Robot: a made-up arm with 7 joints. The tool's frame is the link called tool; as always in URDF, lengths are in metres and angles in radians. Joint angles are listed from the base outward. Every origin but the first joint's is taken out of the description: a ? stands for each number. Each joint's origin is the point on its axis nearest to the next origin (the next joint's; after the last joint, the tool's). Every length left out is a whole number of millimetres.
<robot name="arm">
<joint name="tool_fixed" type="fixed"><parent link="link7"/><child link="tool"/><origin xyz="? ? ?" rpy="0 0 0"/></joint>
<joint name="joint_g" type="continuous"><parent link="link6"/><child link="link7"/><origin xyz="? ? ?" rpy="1.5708 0 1.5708"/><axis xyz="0 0 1"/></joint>
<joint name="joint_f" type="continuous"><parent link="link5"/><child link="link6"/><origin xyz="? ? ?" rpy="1.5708 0 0"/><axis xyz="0 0 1"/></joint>
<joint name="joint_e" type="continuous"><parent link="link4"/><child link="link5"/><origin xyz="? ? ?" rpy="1.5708 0 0"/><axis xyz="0 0 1"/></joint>
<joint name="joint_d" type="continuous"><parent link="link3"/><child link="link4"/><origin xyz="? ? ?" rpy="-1.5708 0 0"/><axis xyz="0 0 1"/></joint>
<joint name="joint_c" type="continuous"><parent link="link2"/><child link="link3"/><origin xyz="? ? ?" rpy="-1.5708 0 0"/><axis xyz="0 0 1"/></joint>
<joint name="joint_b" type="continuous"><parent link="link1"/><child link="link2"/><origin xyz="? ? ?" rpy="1.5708 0 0"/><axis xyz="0 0 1"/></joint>
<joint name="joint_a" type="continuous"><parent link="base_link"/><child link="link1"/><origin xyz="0 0 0.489" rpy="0 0 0"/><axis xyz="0 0 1"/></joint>
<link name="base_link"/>
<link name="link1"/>
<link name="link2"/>
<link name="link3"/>
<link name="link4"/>
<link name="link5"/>
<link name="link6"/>
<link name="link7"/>
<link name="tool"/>
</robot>
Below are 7 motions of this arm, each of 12 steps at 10 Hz.
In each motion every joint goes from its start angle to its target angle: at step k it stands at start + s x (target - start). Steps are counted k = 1, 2, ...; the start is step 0. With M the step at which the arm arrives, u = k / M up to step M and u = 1 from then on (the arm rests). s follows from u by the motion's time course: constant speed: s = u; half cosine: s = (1 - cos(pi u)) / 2; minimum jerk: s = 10 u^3 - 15 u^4 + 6 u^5.
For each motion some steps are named. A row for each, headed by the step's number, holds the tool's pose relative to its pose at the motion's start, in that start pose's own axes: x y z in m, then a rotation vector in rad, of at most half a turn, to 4 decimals.
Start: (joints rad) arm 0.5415 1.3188 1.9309 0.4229 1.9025 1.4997 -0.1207
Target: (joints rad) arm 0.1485 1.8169 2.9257 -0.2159 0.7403 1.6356 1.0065
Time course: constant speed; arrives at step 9
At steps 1, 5, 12:
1: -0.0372 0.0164 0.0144 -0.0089 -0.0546 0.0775
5: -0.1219 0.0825 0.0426 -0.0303 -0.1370 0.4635
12: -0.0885 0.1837 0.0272 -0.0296 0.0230 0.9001

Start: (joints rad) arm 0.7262 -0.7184 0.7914 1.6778 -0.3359 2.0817 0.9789
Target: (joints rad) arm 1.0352 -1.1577 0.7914 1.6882 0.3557 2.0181 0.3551
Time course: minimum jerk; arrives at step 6
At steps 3, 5, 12:
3: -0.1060 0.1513 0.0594 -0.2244 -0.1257 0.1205
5: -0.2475 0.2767 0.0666 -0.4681 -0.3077 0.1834
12: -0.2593 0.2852 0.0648 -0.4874 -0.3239 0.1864

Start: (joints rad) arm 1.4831 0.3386 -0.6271 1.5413 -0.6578 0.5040 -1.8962
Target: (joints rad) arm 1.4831 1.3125 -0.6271 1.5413 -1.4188 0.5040 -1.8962
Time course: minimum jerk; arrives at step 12
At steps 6, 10, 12:
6: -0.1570 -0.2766 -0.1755 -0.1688 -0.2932 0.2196
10: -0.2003 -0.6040 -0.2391 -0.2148 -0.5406 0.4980
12: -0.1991 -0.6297 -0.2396 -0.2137 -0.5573 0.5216

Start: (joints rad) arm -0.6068 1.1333 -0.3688 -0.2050 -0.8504 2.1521 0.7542
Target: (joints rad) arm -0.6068 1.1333 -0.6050 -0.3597 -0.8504 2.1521 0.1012
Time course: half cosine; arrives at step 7
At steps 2, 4, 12:
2: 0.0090 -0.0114 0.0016 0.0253 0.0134 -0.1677
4: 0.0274 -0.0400 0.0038 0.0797 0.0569 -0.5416
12: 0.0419 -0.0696 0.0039 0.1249 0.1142 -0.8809

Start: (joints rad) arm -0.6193 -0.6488 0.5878 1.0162 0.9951 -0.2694 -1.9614
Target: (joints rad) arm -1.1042 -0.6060 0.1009 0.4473 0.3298 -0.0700 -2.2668
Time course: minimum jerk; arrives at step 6
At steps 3, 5, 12:
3: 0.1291 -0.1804 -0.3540 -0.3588 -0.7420 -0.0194
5: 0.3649 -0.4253 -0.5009 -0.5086 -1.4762 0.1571
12: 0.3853 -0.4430 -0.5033 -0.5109 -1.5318 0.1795

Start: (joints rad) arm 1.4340 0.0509 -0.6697 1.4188 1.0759 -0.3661 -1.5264
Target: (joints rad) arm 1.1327 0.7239 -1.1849 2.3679 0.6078 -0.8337 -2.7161
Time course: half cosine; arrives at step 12
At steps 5, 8, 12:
5: -0.1824 -0.1718 -0.0825 -0.0118 0.1217 -0.1760
8: -0.3327 -0.3498 -0.0361 -0.0310 0.4006 -0.4687
12: -0.3910 -0.4383 0.0519 -0.0747 0.6410 -0.7428

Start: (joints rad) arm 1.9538 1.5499 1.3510 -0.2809 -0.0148 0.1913 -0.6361
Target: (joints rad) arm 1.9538 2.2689 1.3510 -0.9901 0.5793 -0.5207 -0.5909
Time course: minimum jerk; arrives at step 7
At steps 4, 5, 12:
4: 0.1779 -0.3630 -0.2892 0.4276 0.3574 -0.4725
5: 0.1692 -0.5013 -0.4064 0.5590 0.4489 -0.7227
12: 0.1410 -0.5864 -0.4827 0.6273 0.4998 -0.9044

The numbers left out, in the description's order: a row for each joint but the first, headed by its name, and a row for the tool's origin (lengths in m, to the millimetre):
tool: 0 0 0
joint_g: 0.018 0.131 0
joint_f: 0 -0.11 0
joint_e: -0.029 -0.435 0
joint_d: 0.022 0.071 0
joint_c: 0 0.438 0
joint_b: 0 -0.086 0

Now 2 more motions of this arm.
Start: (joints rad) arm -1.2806 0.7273 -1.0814 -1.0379 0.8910 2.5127 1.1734
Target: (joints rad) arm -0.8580 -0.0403 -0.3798 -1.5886 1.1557 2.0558 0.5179
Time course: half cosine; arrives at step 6
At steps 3, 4, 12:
3: 0.0816 -0.0493 -0.1572 -0.2540 0.5370 -0.1492
4: 0.1125 -0.0940 -0.2491 -0.3773 0.7737 -0.2380
12: 0.1249 -0.1540 -0.3479 -0.5019 0.9863 -0.3392

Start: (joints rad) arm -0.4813 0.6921 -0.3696 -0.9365 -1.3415 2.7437 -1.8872
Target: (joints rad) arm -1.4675 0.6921 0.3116 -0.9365 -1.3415 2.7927 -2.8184
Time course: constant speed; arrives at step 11
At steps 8, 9, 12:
8: -0.0748 0.0786 0.2220 -0.1066 -0.4553 -0.5277
9: -0.0833 0.0970 0.2458 -0.1015 -0.5113 -0.5769
12: -0.0994 0.1392 0.2900 -0.0810 -0.6183 -0.6646

